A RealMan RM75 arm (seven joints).
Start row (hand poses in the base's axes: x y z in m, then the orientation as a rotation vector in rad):
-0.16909, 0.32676, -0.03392, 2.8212, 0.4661, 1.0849
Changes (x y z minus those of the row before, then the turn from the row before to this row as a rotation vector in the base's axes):
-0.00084, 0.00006, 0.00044, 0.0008, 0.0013, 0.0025
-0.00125, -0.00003, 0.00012, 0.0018, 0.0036, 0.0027
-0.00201, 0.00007, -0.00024, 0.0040, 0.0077, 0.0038
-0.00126, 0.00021, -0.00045, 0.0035, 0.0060, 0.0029
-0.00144, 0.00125, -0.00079, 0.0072, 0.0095, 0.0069
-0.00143, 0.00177, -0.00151, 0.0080, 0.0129, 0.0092
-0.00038, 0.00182, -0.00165, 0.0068, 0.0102, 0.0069
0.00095, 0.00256, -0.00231, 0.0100, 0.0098, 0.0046
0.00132, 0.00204, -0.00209, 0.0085, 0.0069, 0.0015
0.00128, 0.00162, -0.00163, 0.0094, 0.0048, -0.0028
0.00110, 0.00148, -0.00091, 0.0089, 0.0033, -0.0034
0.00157, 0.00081, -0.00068, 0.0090, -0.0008, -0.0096
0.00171, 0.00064, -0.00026, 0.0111, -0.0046, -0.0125
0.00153, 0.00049, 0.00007, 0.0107, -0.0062, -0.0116
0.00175, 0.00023, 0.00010, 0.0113, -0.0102, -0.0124
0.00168, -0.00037, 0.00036, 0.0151, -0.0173, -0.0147
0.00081, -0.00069, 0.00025, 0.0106, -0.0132, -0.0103
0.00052, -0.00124, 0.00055, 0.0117, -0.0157, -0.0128
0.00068, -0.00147, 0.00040, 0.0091, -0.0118, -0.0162
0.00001, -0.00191, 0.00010, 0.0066, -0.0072, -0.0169
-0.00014, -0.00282, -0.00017, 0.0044, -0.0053, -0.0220
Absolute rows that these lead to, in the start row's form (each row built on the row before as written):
-0.16993, 0.32682, -0.03348, 2.8229, 0.4695, 1.0840
-0.17118, 0.32679, -0.03336, 2.8271, 0.4730, 1.0806
-0.17319, 0.32686, -0.03360, 2.8360, 0.4776, 1.0729
-0.17445, 0.32707, -0.03405, 2.8432, 0.4809, 1.0671
-0.17589, 0.32832, -0.03484, 2.8562, 0.4889, 1.0591
-0.17732, 0.33009, -0.03635, 2.8723, 0.5003, 1.0471
-0.17770, 0.33191, -0.03800, 2.8853, 0.5086, 1.0377
-0.17675, 0.33447, -0.04031, 2.9007, 0.5123, 1.0302
-0.17543, 0.33651, -0.04240, 2.9127, 0.5117, 1.0255
-0.17415, 0.33813, -0.04403, 2.9239, 0.5042, 1.0237
-0.17305, 0.33961, -0.04494, -2.9247, -0.4944, -1.0205
-0.17148, 0.34042, -0.04562, -2.9218, -0.4750, -1.0222
-0.16977, 0.34106, -0.04588, -2.9171, -0.4503, -1.0298
-0.16824, 0.34155, -0.04581, -2.9114, -0.4272, -1.0396
-0.16649, 0.34178, -0.04571, -2.9038, -0.4028, -1.0553
-0.16481, 0.34141, -0.04535, -2.8908, -0.3730, -1.0813
-0.16400, 0.34072, -0.04510, -2.8809, -0.3522, -1.1009
-0.16348, 0.33948, -0.04455, -2.8699, -0.3273, -1.1243
-0.16280, 0.33801, -0.04415, -2.8643, -0.2992, -1.1427
-0.16279, 0.33610, -0.04405, -2.8631, -0.2715, -1.1548
-0.16293, 0.33328, -0.04422, -2.8668, -0.2380, -1.1653

